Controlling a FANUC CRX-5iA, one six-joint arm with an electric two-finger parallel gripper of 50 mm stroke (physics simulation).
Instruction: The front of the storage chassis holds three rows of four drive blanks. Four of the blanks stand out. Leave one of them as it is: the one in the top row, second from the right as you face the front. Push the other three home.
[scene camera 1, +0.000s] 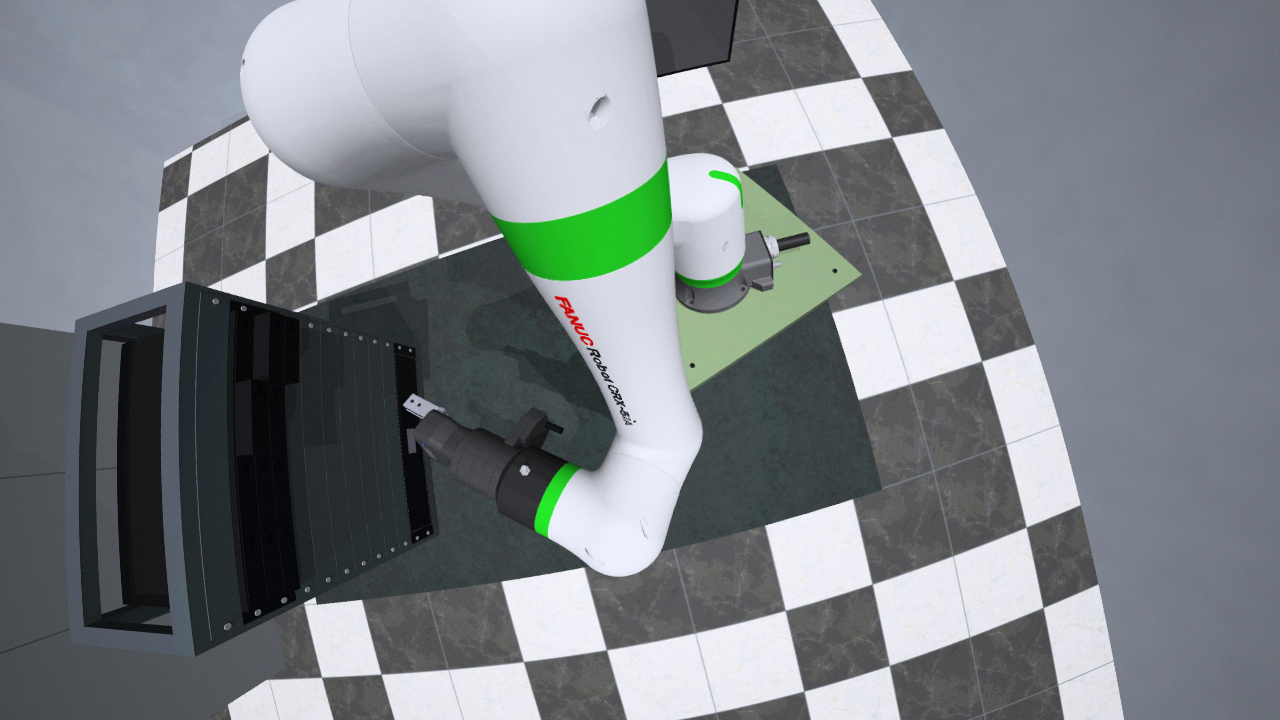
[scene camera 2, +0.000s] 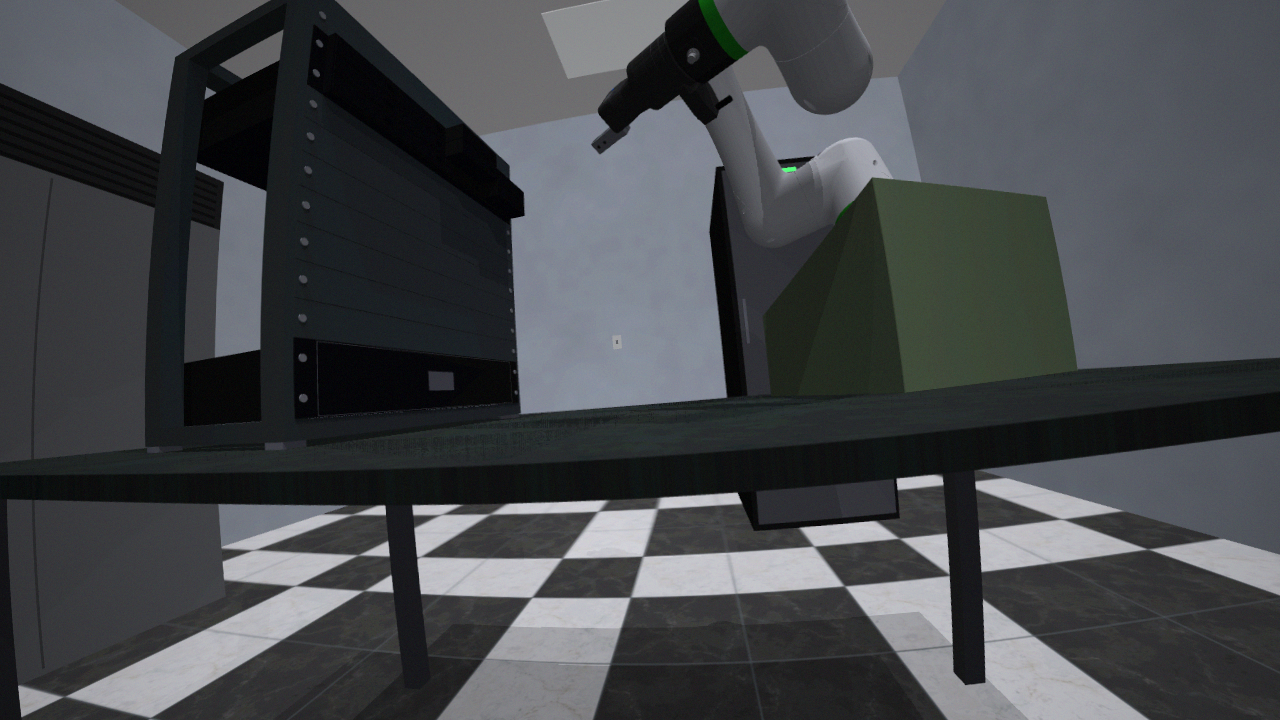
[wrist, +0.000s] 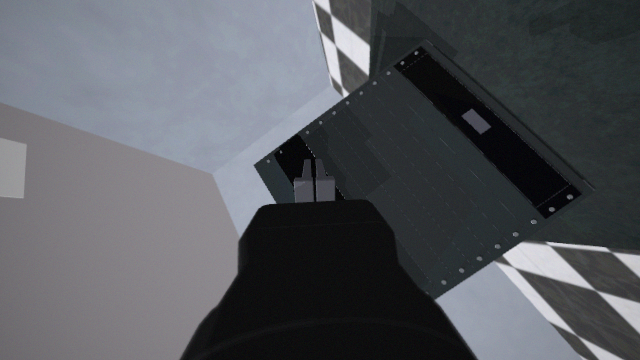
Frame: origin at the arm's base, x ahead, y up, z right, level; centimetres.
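Seen in the pictures: gripper, fingertip midpoint: (scene camera 1: 409, 401) (scene camera 2: 596, 147) (wrist: 313, 170); arm's base, origin of the base link: (scene camera 1: 711, 278).
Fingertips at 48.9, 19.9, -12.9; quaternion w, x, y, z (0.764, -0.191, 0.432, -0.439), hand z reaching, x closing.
Offsets run from my fingertips to a thing's top centre, as dx, dy, dz. "pt": to the spot under its first point. Level surfaces: height alone.
The black storage chassis (scene camera 1: 268, 537) (scene camera 2: 375, 85) (wrist: 292, 150) sits high in the rack. In scene camera 2, one blank {pt +23.1, +3.8, -3.3} (scene camera 2: 460, 143) stands out midway along its front, and another {pt +21.6, +1.0, +11.7} (scene camera 2: 508, 195) stands out low at the far end. In scene camera 1, raised blocks show toward the upper part of the front; the exact count and slots are too dark to tell. My gripper (scene camera 1: 413, 404) (scene camera 2: 599, 145) (wrist: 313, 170) is shut and empty. It is in front of the rack, apart from the chassis. In the wrist view the fingers and gripper body hide much of the chassis front.
The rack (scene camera 1: 192, 474) (scene camera 2: 277, 268) stands on the dark table {dy -44.1} (scene camera 1: 760, 465) (scene camera 2: 626, 456). Grey panels {pt +28.5, -19.6, -14.4} (scene camera 2: 384, 259) (wrist: 440, 165) fill its middle, above a black unit {pt +28.5, -36.1, -14.6} (scene camera 2: 384, 376) (wrist: 520, 155) with a pale label. The green robot base (scene camera 1: 778, 304) (scene camera 2: 975, 286) stands opposite the rack.
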